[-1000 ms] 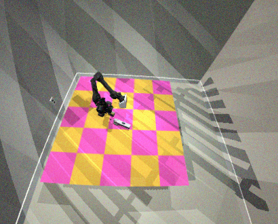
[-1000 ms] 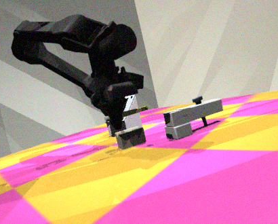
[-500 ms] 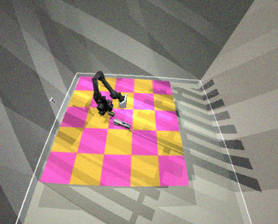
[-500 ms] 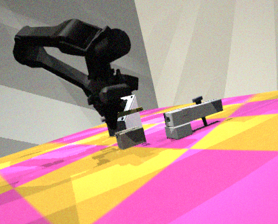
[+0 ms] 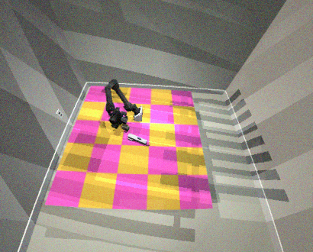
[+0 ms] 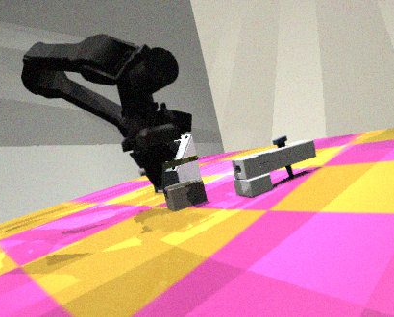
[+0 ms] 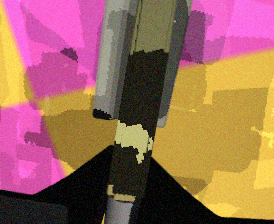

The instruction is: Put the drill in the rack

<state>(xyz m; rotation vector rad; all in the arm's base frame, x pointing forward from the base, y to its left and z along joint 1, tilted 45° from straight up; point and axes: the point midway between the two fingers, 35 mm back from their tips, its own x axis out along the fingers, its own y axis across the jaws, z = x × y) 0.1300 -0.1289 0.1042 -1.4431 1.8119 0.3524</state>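
My gripper tip is 4 cm to the right of the grey-brown block, 3 cm above it and 2 cm short of it. Also, from my gripper tip: dark key: 19 cm to the left, 16 cm ahead; housing block: 17 cm to the left, 15 cm ahead, 1 cm below; drill: 3 cm to the left, 3 cm above, 1 cm ahead.
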